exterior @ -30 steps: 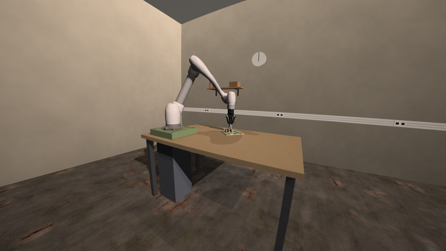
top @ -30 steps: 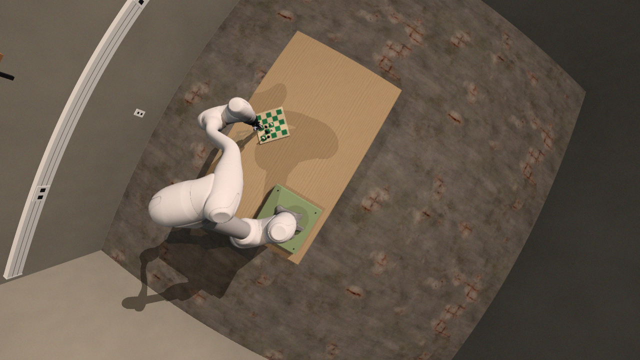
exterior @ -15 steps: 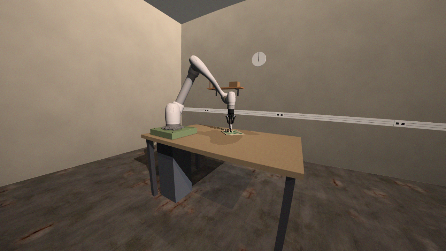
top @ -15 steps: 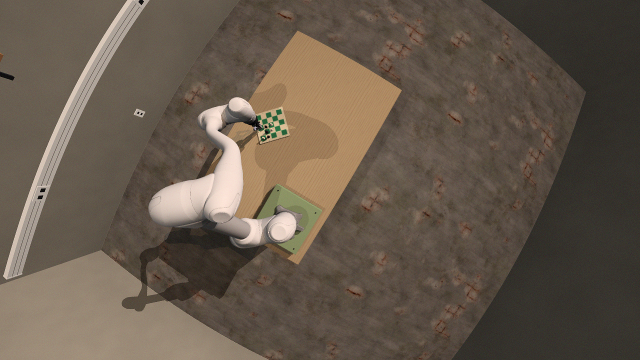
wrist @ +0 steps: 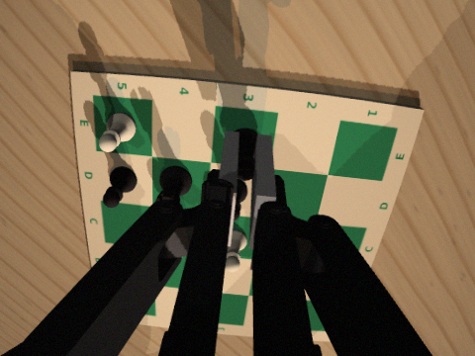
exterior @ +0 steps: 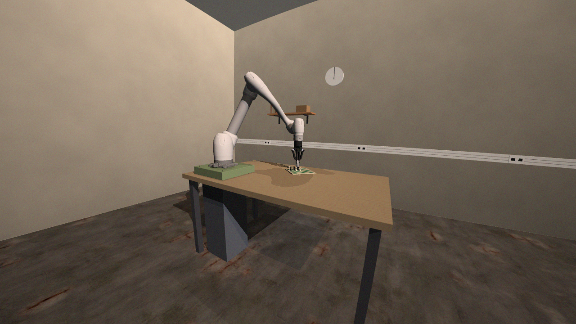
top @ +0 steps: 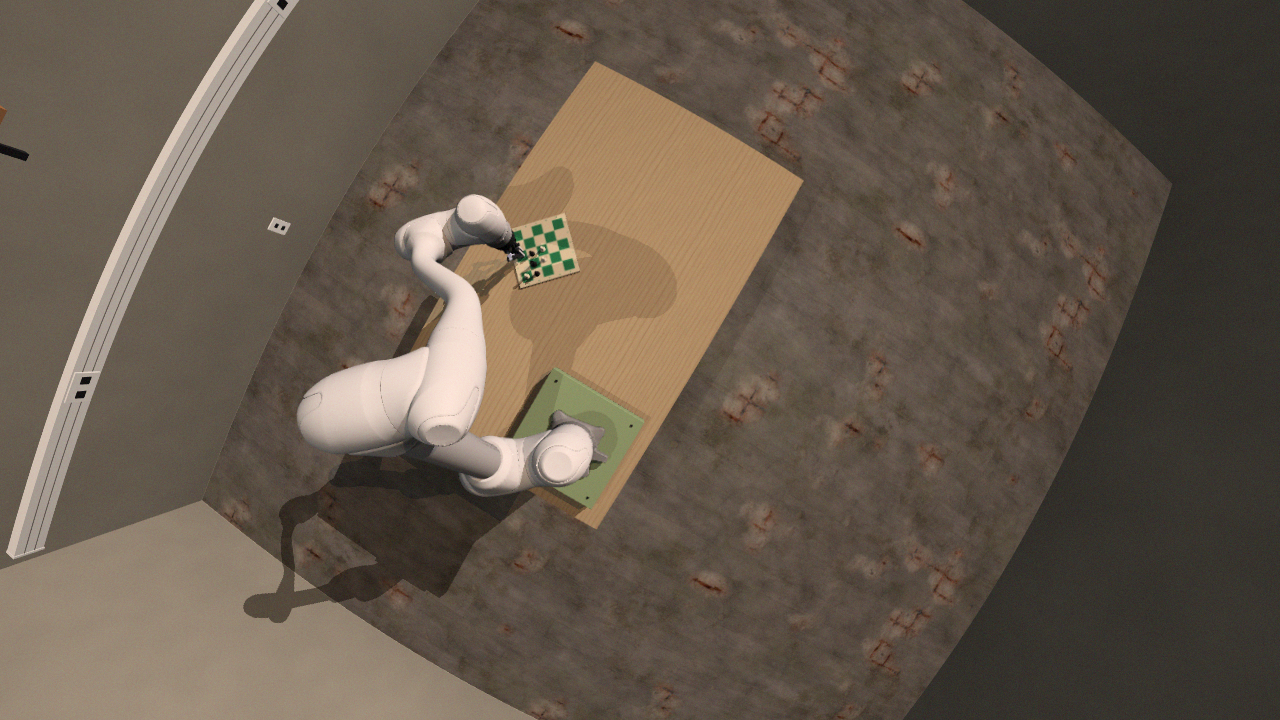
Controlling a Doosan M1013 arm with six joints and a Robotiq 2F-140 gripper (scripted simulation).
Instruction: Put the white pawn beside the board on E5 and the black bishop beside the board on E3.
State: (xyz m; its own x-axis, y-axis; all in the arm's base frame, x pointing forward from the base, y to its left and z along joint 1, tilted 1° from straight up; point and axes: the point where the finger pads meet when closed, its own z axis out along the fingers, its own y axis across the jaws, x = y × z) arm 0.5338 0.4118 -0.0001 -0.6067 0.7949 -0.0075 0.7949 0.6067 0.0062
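Now: hand 4 cm short of the chessboard, 6 cm to the left of it and 6 cm above it.
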